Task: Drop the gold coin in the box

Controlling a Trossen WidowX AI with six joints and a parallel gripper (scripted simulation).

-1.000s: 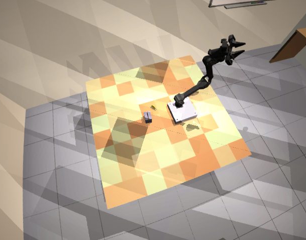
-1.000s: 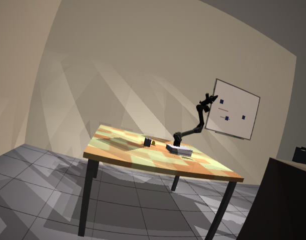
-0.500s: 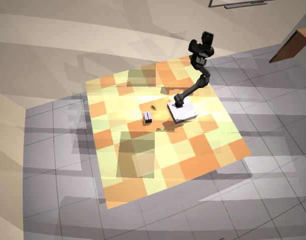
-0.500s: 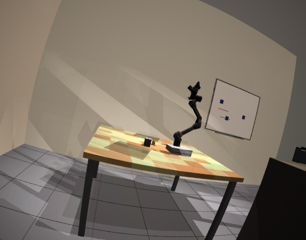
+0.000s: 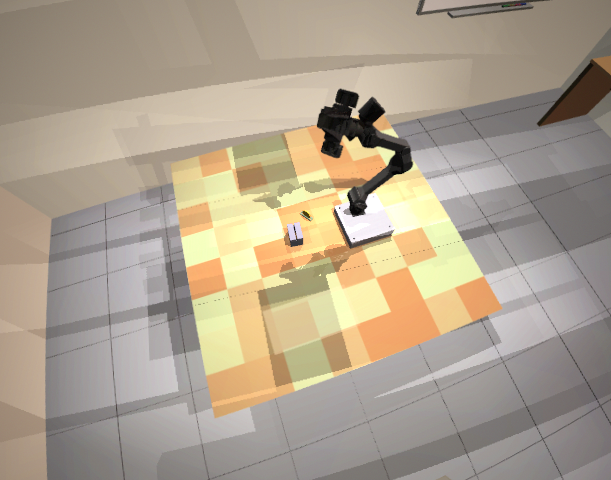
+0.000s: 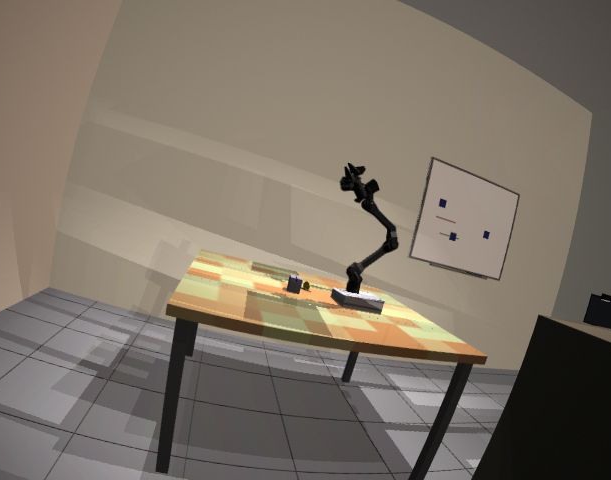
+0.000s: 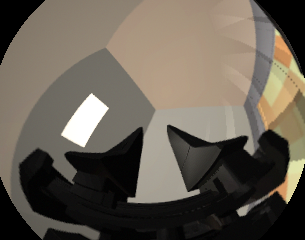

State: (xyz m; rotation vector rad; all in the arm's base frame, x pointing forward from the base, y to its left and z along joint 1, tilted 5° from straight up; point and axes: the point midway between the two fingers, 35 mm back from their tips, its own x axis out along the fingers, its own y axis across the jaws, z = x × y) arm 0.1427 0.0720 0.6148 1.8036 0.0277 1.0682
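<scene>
The gold coin is 66 cm below my gripper tip, 10 cm to the right of it and 3 cm ahead of it.
</scene>
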